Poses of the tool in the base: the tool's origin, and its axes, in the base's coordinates. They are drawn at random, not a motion.
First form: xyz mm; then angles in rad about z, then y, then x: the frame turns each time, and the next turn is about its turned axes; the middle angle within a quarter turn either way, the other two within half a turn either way.
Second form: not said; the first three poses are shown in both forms.
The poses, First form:
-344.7 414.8 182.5 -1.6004 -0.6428 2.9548
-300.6 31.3 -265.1 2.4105 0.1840 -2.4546
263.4 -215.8 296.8 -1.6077 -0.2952 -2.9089
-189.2 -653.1 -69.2 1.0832 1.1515 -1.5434
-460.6 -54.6 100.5 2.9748 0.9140 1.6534
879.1 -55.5 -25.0 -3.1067 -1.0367 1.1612
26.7 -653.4 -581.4 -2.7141 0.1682 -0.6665
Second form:
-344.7 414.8 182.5 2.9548 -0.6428 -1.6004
-300.6 31.3 -265.1 -2.4546 0.1840 2.4105
263.4 -215.8 296.8 -2.9089 -0.2952 -1.6077
-189.2 -653.1 -69.2 -1.5434 1.1515 1.0832
-460.6 -54.6 100.5 1.6534 0.9140 2.9748
879.1 -55.5 -25.0 1.1612 -1.0367 -3.1067
26.7 -653.4 -581.4 -0.6665 0.1682 -2.7141

